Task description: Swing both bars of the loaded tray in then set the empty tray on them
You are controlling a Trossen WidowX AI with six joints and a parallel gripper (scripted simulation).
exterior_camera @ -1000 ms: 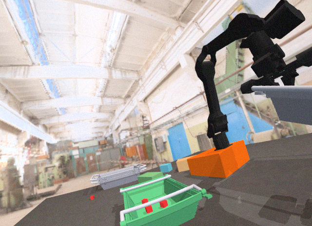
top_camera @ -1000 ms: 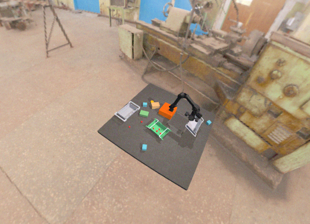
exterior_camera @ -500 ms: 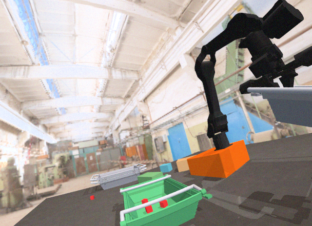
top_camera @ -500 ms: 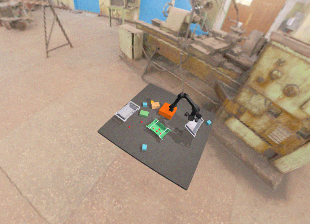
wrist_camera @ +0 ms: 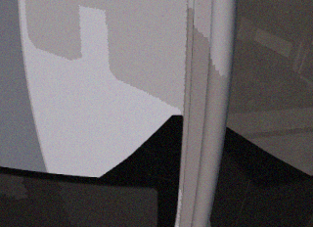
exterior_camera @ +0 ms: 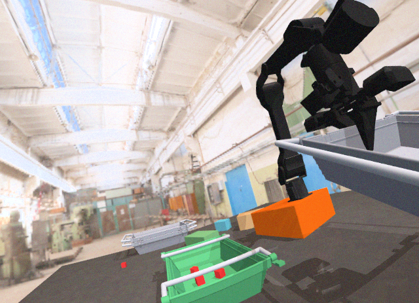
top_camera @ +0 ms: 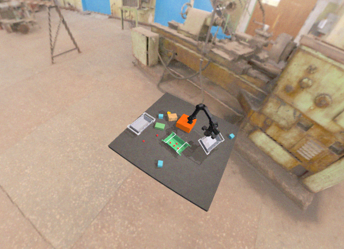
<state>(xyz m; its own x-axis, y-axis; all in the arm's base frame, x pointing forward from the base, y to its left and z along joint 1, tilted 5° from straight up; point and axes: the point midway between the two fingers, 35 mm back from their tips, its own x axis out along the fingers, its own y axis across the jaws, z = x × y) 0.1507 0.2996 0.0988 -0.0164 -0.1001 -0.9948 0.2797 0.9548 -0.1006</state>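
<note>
Right now my gripper tip is 70 mm to the right of the grey tray and 20 mm short of it. The rest, counted from my gripper tip: tan block 550 mm to the right, 150 mm below, 120 mm behind; then green block 590 mm to the right, 160 mm below, 110 mm ahead.
</note>
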